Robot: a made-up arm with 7 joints. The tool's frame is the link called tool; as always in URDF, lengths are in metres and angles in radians.
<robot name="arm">
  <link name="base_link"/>
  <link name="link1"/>
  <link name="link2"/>
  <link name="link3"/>
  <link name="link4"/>
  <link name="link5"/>
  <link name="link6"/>
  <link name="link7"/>
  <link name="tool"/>
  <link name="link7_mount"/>
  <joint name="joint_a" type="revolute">
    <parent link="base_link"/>
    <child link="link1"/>
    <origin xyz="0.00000 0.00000 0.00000" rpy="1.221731 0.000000 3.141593"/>
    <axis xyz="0 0 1"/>
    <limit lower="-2.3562" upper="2.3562" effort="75" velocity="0.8"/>
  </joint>
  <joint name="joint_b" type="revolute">
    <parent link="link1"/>
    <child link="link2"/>
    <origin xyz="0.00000 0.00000 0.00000" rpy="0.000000 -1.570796 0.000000"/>
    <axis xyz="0 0 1"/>
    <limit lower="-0.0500" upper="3.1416" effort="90" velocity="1.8"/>
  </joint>
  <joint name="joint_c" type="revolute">
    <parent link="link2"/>
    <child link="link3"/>
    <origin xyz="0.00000 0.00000 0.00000" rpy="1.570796 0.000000 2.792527"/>
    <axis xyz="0 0 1"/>
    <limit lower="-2.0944" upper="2.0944" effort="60" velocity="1.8"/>
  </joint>
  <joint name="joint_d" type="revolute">
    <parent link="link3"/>
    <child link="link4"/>
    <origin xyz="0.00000 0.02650 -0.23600" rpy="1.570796 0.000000 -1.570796"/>
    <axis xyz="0 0 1"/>
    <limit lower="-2.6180" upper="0.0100" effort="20" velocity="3.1"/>
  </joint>
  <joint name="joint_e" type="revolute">
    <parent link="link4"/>
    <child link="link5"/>
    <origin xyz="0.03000 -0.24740 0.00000" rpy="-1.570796 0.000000 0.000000"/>
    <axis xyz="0 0 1"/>
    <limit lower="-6.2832" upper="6.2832" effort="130" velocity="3.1"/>
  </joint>
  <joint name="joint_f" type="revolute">
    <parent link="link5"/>
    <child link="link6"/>
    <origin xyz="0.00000 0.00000 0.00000" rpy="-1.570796 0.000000 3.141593"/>
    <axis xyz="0 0 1"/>
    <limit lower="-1.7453" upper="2.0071" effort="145" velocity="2.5"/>
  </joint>
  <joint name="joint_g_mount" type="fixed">
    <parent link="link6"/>
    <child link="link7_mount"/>
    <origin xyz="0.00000 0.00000 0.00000"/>
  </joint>
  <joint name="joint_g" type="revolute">
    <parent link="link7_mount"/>
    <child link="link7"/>
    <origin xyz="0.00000 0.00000 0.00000" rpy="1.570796 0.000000 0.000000"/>
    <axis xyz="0 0 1"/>
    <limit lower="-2.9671" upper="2.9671" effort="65" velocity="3"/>
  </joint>
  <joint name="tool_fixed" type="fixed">
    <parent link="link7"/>
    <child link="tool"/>
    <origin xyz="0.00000 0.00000 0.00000"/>
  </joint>
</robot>
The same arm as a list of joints. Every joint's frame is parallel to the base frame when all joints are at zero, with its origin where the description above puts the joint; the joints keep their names.
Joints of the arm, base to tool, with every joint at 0 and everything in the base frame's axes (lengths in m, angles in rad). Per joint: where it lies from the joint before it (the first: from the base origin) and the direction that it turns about. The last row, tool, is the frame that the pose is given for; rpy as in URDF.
joint_a: axis 0 0.9397 0.342 origin 0.0000 0.0000 0.0000
joint_b: axis 1 0 0 origin 0.0000 0.0000 0.0000
joint_c: axis 0 0 1 origin 0.0000 0.0000 0.0000
joint_d: axis 0 1 0 origin 0.0265 0.0000 -0.2360
joint_e: axis 0 0 1 origin -0.0300 0.0000 -0.2474
joint_f: axis 0 1 0 origin 0.0000 0.0000 0.0000
joint_g: axis 0 0 1 origin 0.0000 0.0000 0.0000
tool: origin 0.0000 0.0000 0.0000 rpy 0.0000 0.0000 0.0000
Joint limits (rad, base to tool): -2.3562..2.3562 -0.0500..3.1416 -2.0944..2.0944 -2.6180..0.0100 -6.2832..6.2832 -1.7453..2.0071 -2.9671..2.9671

